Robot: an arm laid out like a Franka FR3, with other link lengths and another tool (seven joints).
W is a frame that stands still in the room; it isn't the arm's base.
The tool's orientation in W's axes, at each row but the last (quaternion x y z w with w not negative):
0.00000 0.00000 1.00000 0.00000
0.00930 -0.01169 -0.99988 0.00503
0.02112 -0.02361 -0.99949 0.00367
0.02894 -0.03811 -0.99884 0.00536
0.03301 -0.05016 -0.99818 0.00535
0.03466 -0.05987 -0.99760 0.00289
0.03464 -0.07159 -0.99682 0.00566
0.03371 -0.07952 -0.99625 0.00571
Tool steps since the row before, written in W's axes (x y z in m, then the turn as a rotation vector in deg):
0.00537 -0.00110 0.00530 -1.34 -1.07 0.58
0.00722 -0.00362 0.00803 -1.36 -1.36 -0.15
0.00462 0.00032 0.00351 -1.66 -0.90 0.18
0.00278 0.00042 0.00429 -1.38 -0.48 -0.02
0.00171 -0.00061 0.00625 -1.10 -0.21 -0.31
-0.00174 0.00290 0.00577 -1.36 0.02 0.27
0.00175 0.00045 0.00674 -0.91 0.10 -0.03
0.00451 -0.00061 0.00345 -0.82 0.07 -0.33
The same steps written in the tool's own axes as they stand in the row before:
-0.00537 0.00110 0.00530 1.34 1.07 0.58
-0.00733 0.00388 0.00781 1.38 1.34 -0.16
-0.00477 -0.00012 0.00332 1.66 0.90 0.21
-0.00303 -0.00007 0.00414 1.38 0.47 0.02
-0.00211 0.00125 0.00603 1.12 0.17 -0.26
0.00131 -0.00219 0.00618 1.34 0.01 0.36
-0.00221 0.00053 0.00660 0.91 -0.11 0.05
-0.00472 0.00118 0.00300 0.84 -0.13 -0.26

